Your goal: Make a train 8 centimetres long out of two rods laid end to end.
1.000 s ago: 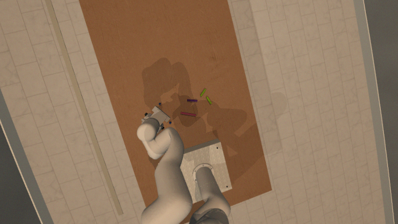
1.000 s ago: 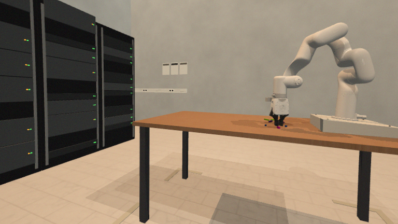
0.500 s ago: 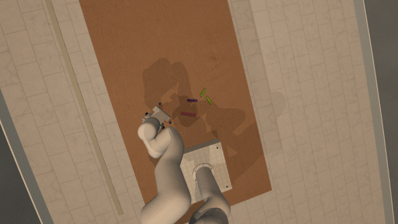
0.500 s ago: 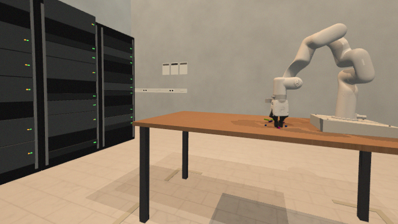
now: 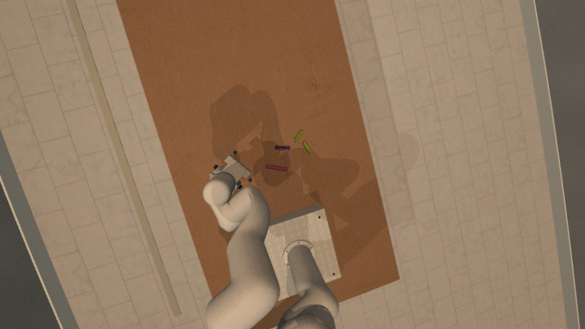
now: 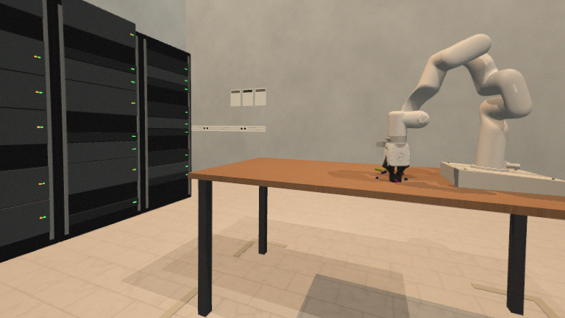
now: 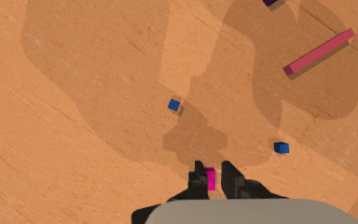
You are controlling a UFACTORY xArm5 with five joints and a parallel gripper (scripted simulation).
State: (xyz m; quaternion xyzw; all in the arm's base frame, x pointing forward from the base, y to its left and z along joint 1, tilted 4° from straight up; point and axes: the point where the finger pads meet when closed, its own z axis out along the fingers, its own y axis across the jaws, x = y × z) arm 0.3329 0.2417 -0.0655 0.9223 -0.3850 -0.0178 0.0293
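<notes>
Now: the magenta rod 20 mm below my hand. The rest, counted from my hand: blue rod: 80 mm ahead, 20 mm to the right, 20 mm below; purple rod: 90 mm ahead, 210 mm to the right, 20 mm below; pink rod: 10 mm ahead, 180 mm to the right, 20 mm below.
</notes>
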